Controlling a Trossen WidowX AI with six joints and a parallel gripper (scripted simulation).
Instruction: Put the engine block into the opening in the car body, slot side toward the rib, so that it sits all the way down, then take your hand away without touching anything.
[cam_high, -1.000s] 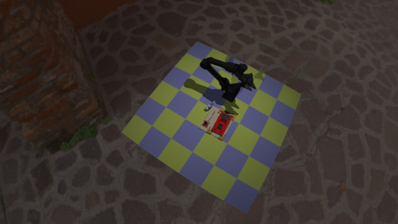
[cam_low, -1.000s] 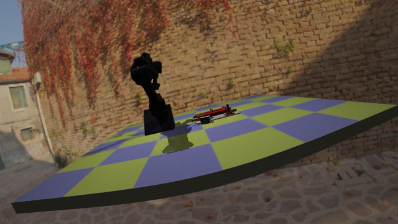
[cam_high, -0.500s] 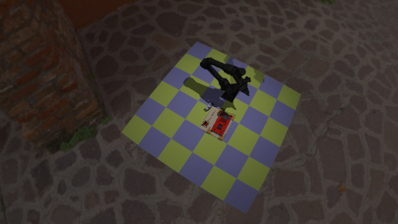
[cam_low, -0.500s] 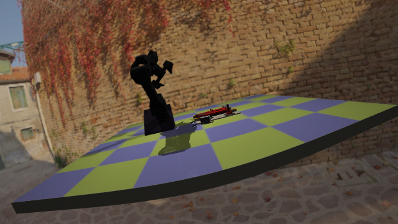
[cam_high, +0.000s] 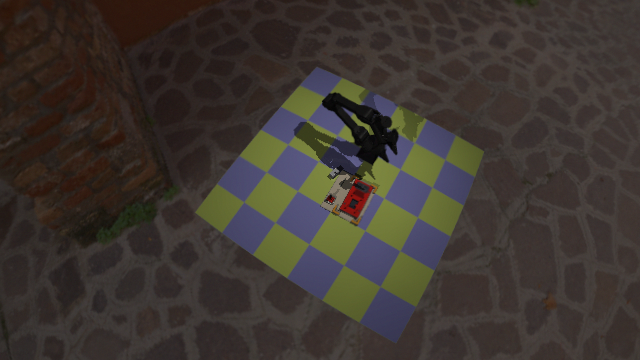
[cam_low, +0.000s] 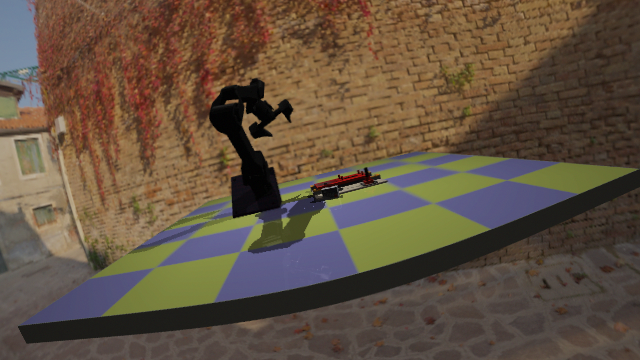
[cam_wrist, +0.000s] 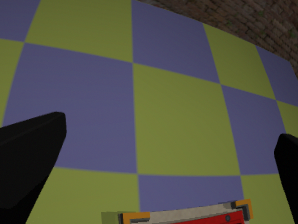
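The grey ribbed engine block lies 260 mm to the right of my gripper tip, 250 mm below it and 100 mm ahead of it. Round my gripper tip: beige base plate (260 mm below, 190 mm ahead, 110 mm to the right).
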